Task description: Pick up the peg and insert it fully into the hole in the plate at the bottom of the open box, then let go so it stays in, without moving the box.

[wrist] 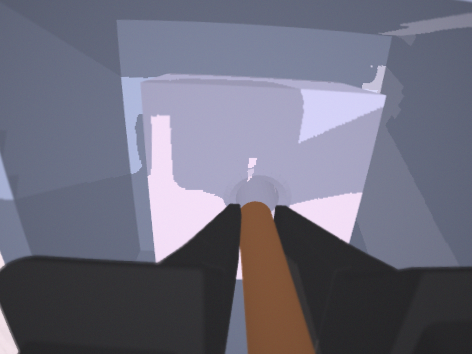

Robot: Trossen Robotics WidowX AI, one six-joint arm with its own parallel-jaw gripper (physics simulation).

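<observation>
You'd see my gripper in the picture, and there's a blue-grey box in it too.
</observation>
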